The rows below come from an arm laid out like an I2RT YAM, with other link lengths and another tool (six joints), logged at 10 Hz.
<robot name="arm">
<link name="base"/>
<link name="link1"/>
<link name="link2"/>
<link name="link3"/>
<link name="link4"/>
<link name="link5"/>
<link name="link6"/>
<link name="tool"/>
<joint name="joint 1" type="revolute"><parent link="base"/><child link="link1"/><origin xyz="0 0 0.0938" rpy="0 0 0"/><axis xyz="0 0 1"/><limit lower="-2.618" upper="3.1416"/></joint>
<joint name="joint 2" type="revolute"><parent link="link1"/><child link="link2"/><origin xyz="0.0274 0.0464 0.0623" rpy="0 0 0"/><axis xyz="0 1 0"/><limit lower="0" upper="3.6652"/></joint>
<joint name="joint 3" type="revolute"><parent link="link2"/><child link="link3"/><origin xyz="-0.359 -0.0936 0" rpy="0 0 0"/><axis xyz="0 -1 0"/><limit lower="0" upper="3.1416"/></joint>
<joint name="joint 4" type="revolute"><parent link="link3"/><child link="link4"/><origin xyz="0.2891 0.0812 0.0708" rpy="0 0 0"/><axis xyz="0 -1 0"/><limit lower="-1.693" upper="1.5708"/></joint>
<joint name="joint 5" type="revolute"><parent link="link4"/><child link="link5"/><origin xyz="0.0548 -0.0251 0.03" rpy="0 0 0"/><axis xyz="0 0 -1"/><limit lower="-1.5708" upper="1.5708"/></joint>
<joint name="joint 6" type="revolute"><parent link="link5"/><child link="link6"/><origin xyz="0.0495 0 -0.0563" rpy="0 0 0"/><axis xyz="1 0 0"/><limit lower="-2.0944" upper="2.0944"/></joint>
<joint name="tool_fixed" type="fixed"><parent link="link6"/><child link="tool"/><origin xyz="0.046 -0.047 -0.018" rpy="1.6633 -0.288 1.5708"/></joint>
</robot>
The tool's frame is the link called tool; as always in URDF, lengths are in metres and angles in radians.
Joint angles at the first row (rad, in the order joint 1, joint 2, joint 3, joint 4, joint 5, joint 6):
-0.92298 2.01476 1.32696 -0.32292 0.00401 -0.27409
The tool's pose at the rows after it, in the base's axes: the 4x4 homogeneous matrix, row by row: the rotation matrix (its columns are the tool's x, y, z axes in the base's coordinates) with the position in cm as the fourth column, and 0 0 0 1 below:
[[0.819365, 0.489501, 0.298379, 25.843], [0.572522, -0.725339, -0.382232, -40.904], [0.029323, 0.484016, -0.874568, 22.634], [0, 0, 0, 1]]
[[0.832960, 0.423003, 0.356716, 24.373], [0.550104, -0.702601, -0.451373, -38.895], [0.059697, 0.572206, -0.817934, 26.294], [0, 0, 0, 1]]
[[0.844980, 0.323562, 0.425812, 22.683], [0.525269, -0.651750, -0.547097, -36.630], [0.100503, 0.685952, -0.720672, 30.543], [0, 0, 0, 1]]
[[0.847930, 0.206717, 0.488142, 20.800], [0.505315, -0.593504, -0.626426, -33.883], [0.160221, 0.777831, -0.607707, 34.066], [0, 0, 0, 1]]
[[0.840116, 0.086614, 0.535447, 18.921], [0.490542, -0.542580, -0.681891, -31.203], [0.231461, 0.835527, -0.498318, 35.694], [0, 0, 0, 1]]
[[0.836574, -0.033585, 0.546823, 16.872], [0.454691, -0.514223, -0.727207, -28.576], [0.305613, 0.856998, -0.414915, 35.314], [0, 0, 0, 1]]
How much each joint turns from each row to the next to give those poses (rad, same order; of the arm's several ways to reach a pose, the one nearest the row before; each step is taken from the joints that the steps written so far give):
0.00000 -0.08545 -0.06486 0.01794 -0.00687 0.03395
0.00000 -0.13236 -0.06941 0.04348 -0.00114 0.03968
0.00114 -0.15300 -0.06982 0.06941 0.00800 0.04920
0.00383 -0.15371 -0.07437 0.07135 0.00688 0.06067
0.00189 -0.13313 -0.09384 0.09079 0.00380 0.06713
0.00267 -0.11444 -0.11749 0.09460 0.02823 0.08087

